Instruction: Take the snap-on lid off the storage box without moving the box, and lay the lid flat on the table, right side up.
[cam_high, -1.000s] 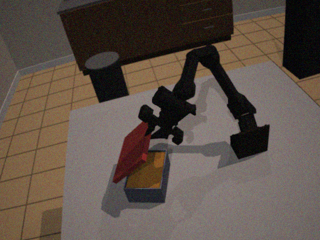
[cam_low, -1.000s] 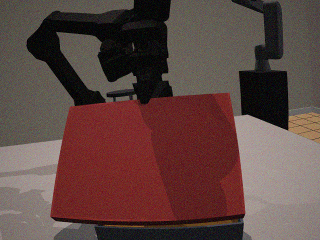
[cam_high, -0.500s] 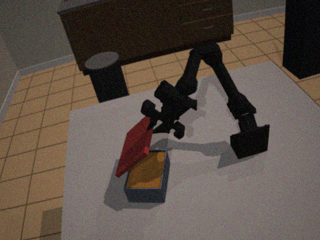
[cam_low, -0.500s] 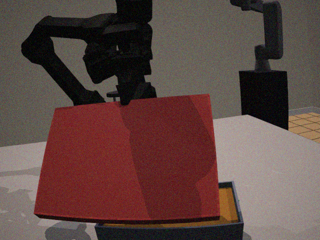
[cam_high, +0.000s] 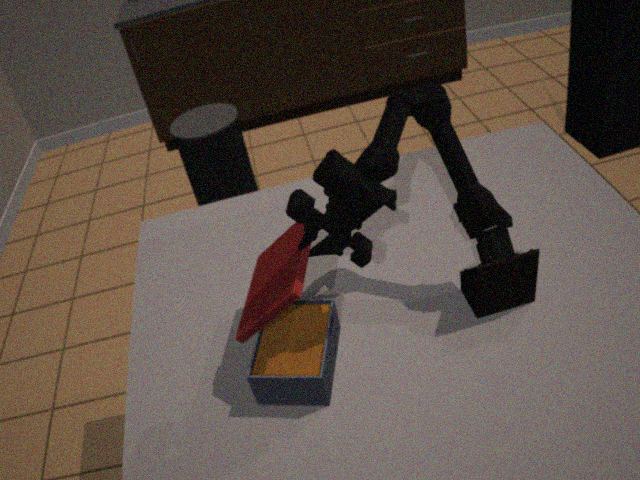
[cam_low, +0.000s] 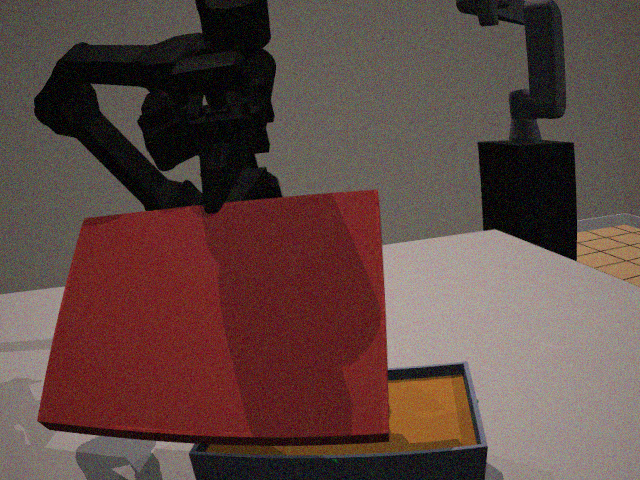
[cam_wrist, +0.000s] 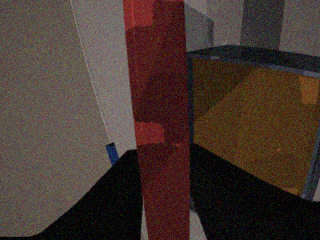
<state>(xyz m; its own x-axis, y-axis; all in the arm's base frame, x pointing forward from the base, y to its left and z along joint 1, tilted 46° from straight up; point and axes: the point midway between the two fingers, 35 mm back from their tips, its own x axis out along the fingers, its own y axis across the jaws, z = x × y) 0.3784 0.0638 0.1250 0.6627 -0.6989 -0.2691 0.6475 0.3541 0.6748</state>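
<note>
Now: gripper tip 60 mm short of the lid, 20 mm to the left of it and 50 mm above it. Also, from my gripper tip: storage box 70 mm ahead, 70 mm to the left, 190 mm below.
</note>
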